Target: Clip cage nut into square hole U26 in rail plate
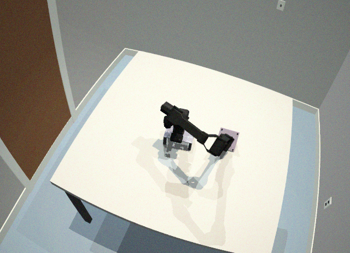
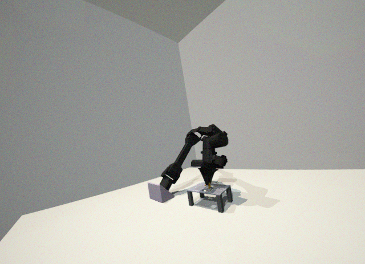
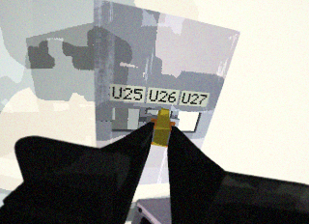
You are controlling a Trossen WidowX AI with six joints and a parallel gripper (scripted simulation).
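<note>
The yellow cage nut lies 10 mm below my gripper tip.
</note>
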